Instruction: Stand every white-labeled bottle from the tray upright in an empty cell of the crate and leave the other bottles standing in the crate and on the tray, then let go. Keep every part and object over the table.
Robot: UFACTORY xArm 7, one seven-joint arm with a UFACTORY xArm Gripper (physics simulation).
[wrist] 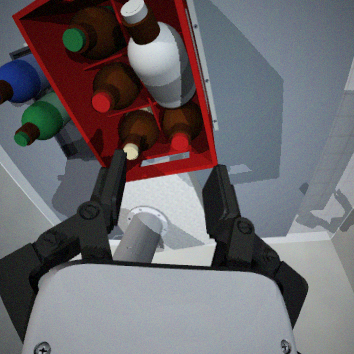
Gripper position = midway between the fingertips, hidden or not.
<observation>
I see my gripper point(168, 170), a green bottle point(41, 120), a brown bottle point(182, 125) and a brown bottle point(115, 86).
</observation>
